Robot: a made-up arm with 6 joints. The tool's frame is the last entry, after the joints. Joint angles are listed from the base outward.
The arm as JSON. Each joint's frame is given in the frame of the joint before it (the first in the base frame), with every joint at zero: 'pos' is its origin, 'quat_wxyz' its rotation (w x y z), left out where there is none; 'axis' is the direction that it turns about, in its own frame. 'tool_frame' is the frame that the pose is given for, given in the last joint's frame.
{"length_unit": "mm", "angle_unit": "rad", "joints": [
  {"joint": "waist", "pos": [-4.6, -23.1, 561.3], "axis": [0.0, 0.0, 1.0]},
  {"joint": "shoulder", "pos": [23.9, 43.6, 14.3], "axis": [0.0, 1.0, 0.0]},
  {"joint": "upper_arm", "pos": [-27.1, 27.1, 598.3], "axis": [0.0, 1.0, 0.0]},
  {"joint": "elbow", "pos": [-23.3, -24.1, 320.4], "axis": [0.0, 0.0, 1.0]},
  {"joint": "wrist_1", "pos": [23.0, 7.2, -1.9], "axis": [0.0, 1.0, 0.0]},
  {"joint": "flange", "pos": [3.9, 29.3, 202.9], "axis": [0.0, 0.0, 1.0]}
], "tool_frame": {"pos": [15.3, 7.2, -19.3], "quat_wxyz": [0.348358, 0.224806, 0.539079, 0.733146]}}
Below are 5 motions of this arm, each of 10 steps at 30 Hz.
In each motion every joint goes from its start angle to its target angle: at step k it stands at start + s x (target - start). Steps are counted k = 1, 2, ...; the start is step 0. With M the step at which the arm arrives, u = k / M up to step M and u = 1 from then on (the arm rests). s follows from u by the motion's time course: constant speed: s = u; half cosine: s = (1 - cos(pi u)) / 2; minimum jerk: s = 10 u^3 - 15 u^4 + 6 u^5.
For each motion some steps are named. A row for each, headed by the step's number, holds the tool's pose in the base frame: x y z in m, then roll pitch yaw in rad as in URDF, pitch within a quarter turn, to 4 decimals.
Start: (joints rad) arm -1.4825 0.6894 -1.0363 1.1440 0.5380 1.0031
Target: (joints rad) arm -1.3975 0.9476 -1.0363 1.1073 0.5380 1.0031
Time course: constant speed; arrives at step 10
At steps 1, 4, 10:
1: 0.1964 -0.2315 1.4874 1.4954 -0.3797 2.8349
4: 0.2104 -0.2972 1.4693 1.4167 -0.4066 2.8800
10: 0.2476 -0.4214 1.4166 1.2556 -0.4580 2.9768

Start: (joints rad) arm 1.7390 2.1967 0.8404 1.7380 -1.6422 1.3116
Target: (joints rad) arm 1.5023 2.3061 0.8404 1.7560 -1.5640 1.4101
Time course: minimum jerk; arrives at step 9
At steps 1, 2, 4, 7, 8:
1: 0.0144 0.5930 -0.0533 -0.1526 -1.0018 -1.7481
2: 0.0246 0.5881 -0.0582 -0.1596 -1.0031 -1.7579
4: 0.0729 0.5608 -0.0822 -0.1944 -1.0090 -1.8069
7: 0.1432 0.5060 -0.1196 -0.2519 -1.0173 -1.8902
8: 0.1510 0.4985 -0.1241 -0.2590 -1.0182 -1.9007

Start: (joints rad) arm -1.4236 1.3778 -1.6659 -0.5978 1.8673 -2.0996
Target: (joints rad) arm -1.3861 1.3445 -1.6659 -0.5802 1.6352 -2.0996
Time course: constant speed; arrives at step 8
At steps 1, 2, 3, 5, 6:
1: 0.0490 -0.6973 1.0197 3.0085 1.2138 -0.2253
2: 0.0515 -0.6951 1.0277 2.9155 1.2171 -0.3104
3: 0.0539 -0.6926 1.0357 2.8216 1.2173 -0.3965
5: 0.0590 -0.6872 1.0517 2.6373 1.2087 -0.5654
6: 0.0616 -0.6842 1.0597 2.5497 1.2002 -0.6453

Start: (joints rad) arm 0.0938 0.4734 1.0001 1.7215 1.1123 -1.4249
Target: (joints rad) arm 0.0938 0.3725 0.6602 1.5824 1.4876 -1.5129
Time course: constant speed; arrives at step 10
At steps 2, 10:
2: 0.5875 0.2742 1.2630 2.5417 -0.6906 3.0892
10: 0.4381 0.2730 1.3483 2.7528 -0.2356 -3.0534

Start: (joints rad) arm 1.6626 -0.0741 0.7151 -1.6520 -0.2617 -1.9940
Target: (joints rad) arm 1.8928 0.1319 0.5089 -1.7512 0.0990 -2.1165
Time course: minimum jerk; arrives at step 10
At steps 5, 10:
5: -0.1005 0.2734 1.5798 0.5909 0.0339 0.3080
10: -0.1209 0.3238 1.5809 0.6188 0.1103 0.2296

